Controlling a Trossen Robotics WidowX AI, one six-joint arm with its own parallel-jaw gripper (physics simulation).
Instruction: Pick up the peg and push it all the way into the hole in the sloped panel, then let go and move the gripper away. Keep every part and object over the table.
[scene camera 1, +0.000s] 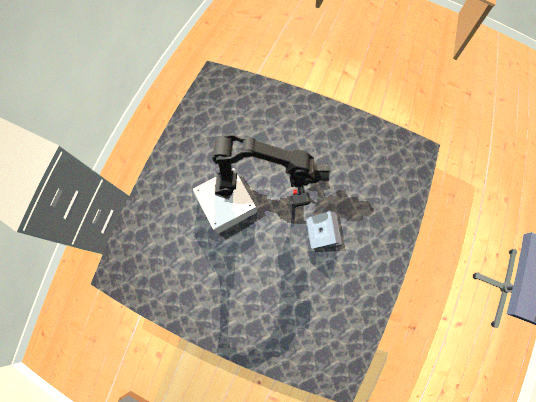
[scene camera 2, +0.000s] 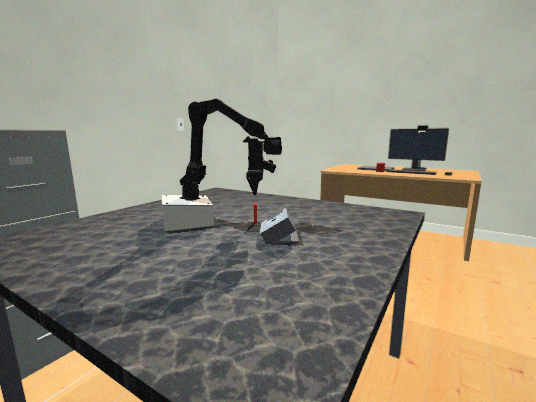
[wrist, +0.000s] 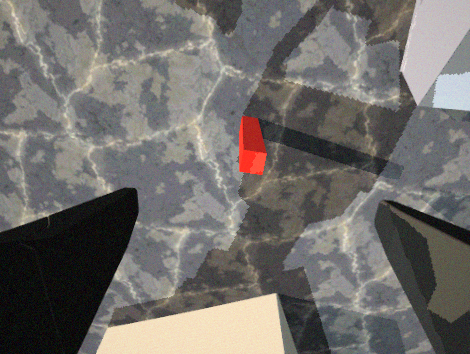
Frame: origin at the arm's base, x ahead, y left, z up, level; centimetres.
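Seen in the pictures: gripper, fingertip midpoint: (scene camera 1: 296, 187) (scene camera 2: 255, 192) (wrist: 258, 206); arm's base, origin of the base link: (scene camera 1: 224, 190) (scene camera 2: 190, 198).
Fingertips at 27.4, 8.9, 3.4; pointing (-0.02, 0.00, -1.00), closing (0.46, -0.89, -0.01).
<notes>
Offsets run from my fingertips to a thing's top centre, as dx, dy, dz. Level surfaces: height alone.
The red peg @(-0.2, -0.1, -4.9) (scene camera 1: 295, 192) (scene camera 2: 255, 213) (wrist: 253, 147) stands upright on the stone-patterned table @(dz -12.9) (scene camera 1: 200, 100) (scene camera 2: 300, 310). My gripper (scene camera 2: 255, 193) (wrist: 258, 206) is open and empty, pointing down. In scene camera 2 its tips are a little above the peg's top, apart from it. In the wrist view the peg shows between the fingers from side to side, but beyond the line of their tips. In scene camera 1 the arm hides the fingertips. The pale sloped panel block @(+16.0, -11.0, -3.8) (scene camera 1: 327, 240) (scene camera 2: 278, 229) stands close by, its small hole facing up at a slant. Part of it shows in the wrist view (wrist: 432, 45).
The arm's white base box (scene camera 1: 220, 212) (scene camera 2: 187, 217) (wrist: 200, 327) stands on the table, left of the peg in both scene views. A desk (scene camera 2: 400, 186) with a monitor (scene camera 2: 419, 144) is off the table at the back right. Grey drawers (scene camera 1: 75, 205) (scene camera 2: 37, 175) stand at the left.
</notes>
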